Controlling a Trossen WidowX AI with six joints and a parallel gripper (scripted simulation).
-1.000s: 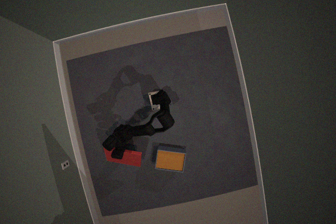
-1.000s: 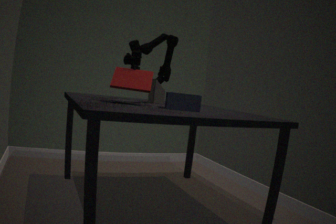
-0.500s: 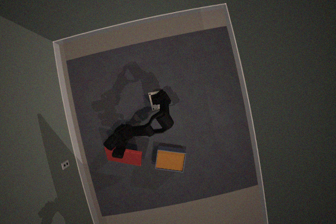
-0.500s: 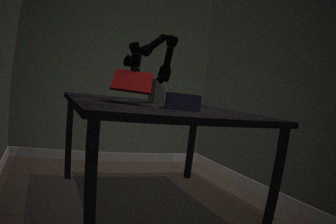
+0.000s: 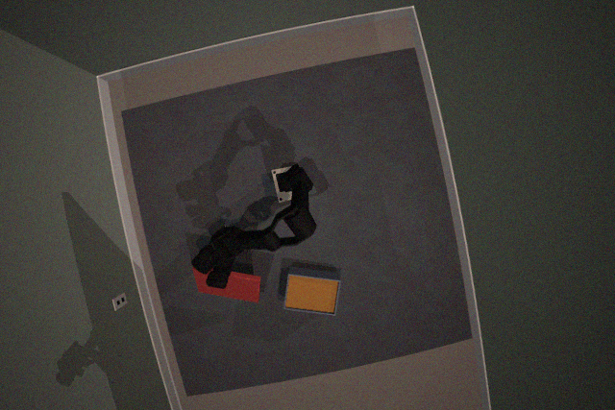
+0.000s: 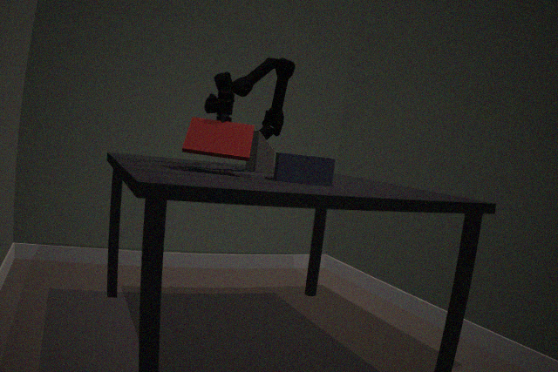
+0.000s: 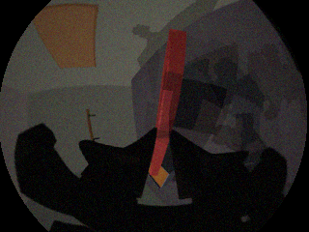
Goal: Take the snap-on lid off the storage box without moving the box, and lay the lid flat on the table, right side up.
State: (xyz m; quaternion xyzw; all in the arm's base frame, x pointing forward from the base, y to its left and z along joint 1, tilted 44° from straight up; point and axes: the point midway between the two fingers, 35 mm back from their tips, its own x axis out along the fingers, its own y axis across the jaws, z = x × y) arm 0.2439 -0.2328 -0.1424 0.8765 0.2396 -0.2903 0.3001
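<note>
Right now my gripper tip is 60 mm short of the lid, 50 mm above it and 30 mm to the left of it. Round my gripper tip: grey-blue storage box 270 mm to the left, 180 mm ahead, 130 mm below.
</note>
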